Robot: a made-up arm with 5 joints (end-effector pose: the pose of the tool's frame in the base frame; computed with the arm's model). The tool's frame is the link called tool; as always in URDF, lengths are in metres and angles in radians.
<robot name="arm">
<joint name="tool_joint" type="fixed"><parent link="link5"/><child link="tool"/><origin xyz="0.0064 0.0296 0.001" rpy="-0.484 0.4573 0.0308"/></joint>
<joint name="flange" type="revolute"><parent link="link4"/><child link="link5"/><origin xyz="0.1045 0.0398 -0.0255"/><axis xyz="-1 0 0"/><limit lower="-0.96" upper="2.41" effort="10" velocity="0.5"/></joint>
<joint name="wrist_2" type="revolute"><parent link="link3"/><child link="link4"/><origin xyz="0.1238 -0.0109 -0.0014"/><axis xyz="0 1 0"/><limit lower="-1.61" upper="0.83" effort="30" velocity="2.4"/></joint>
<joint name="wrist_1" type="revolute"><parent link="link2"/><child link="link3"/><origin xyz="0.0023 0.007 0.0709"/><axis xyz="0 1 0"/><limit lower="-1.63" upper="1.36" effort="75" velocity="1.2"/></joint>
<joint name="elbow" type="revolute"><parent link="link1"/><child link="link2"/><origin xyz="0.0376 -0.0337 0.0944"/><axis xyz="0 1 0"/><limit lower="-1.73" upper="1.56" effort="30" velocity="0.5"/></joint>
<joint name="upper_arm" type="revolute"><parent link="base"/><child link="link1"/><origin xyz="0.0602 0.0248 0.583"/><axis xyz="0 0 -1"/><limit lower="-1.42" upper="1.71" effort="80" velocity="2.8"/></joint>
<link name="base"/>
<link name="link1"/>
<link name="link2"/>
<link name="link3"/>
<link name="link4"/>
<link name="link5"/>
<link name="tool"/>
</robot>
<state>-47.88 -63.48 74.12 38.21 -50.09</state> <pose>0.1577 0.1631 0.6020 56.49 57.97 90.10</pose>
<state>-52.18 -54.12 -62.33 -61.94 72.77</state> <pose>-0.0607 -0.1115 0.8889 76.41 -10.50 -102.95</pose>
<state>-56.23 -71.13 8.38 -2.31 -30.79</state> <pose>0.0847 0.1102 0.9085 -13.27 -41.24 75.63</pose>
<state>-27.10 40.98 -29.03 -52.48 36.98</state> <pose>0.3318 0.1935 0.7422 -57.76 -17.58 12.30</pose>
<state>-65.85 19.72 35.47 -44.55 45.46</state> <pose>0.1342 0.2478 0.5753 -80.51 29.30 46.06</pose>
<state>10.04 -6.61 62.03 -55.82 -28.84</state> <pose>0.2736 0.0151 0.6358 3.47 21.54 4.73</pose>
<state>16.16 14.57 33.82 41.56 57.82</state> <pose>0.1508 0.0181 0.5410 148.37 63.77 -141.84</pose>
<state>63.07 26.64 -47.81 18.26 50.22</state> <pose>0.2159 -0.2333 0.7412 -80.44 14.94 -82.51</pose>
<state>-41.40 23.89 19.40 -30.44 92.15</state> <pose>0.2489 0.1940 0.5770 -126.21 12.14 14.50</pose>
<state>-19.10 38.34 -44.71 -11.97 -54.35</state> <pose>0.3490 0.1445 0.7780 21.96 -3.40 41.16</pose>
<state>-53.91 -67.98 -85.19 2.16 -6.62</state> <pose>-0.0971 -0.1376 0.8354 163.80 -54.64 -133.87</pose>
